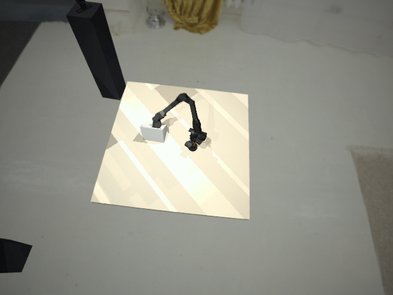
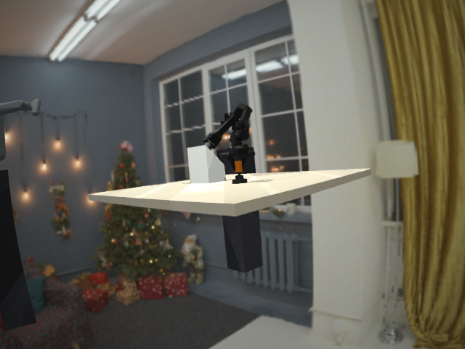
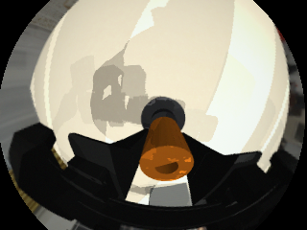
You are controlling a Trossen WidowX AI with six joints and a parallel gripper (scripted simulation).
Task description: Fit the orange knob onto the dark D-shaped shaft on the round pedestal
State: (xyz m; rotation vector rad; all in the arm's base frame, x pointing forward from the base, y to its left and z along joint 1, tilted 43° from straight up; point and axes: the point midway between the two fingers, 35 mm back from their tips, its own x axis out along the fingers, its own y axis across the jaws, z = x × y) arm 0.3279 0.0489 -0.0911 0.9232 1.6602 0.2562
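Now: gripper tip 2 cm below the orange knob. From my gripper tip the other things lie so: dark round pedestal: 4 cm below.
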